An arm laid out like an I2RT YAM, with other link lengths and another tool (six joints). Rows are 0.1 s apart.
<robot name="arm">
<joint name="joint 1" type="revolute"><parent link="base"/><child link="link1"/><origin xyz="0.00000 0.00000 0.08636"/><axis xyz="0 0 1"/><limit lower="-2.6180" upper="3.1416"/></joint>
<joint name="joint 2" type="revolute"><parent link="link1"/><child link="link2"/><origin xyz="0.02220 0.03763 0.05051"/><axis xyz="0 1 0"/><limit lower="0.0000" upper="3.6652"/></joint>
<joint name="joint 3" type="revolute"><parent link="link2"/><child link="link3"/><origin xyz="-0.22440 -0.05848 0.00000"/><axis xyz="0 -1 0"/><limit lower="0.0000" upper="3.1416"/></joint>
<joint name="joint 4" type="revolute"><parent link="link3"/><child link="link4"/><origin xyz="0.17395 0.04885 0.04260"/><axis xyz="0 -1 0"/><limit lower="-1.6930" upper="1.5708"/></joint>
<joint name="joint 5" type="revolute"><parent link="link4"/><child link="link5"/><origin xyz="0.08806 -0.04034 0.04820"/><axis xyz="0 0 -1"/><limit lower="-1.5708" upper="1.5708"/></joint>
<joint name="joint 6" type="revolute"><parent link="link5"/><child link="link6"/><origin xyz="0.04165 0.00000 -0.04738"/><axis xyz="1 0 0"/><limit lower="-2.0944" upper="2.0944"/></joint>
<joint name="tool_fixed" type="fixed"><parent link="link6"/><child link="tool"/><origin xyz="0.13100 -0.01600 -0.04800" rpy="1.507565 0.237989 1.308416"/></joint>
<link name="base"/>
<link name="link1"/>
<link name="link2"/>
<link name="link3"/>
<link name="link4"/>
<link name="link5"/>
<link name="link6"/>
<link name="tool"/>
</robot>
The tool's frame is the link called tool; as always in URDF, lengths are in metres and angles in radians.
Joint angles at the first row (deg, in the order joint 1, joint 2, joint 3, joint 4, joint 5, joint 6):
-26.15, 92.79, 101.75, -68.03, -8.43, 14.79
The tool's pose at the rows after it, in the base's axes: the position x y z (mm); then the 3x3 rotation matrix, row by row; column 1 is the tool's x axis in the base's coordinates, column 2 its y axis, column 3 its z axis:
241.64, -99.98, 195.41; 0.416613, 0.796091, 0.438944; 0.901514, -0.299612, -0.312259; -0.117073, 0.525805, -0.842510
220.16, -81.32, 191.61; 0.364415, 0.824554, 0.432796; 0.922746, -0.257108, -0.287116; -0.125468, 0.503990, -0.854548
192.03, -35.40, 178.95; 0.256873, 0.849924, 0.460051; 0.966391, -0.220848, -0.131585; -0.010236, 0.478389, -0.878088
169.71, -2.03, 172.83; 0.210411, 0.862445, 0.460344; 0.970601, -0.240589, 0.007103; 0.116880, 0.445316, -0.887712
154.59, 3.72, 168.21; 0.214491, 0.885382, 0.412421; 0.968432, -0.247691, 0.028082; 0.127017, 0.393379, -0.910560
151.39, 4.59, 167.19; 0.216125, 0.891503, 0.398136; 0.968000, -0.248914, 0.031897; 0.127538, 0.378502, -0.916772
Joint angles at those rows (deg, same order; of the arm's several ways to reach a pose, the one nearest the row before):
-23.94, 86.70, 100.21, -72.16, -8.43, 11.25
-21.72, 81.63, 95.40, -74.00, -8.45, 10.26
-18.70, 73.01, 84.79, -74.17, -15.88, 10.33
-17.85, 67.50, 78.39, -75.29, -23.09, 11.90
-17.85, 66.91, 77.51, -78.30, -23.40, 11.88
-17.85, 67.07, 77.52, -79.09, -23.35, 11.84

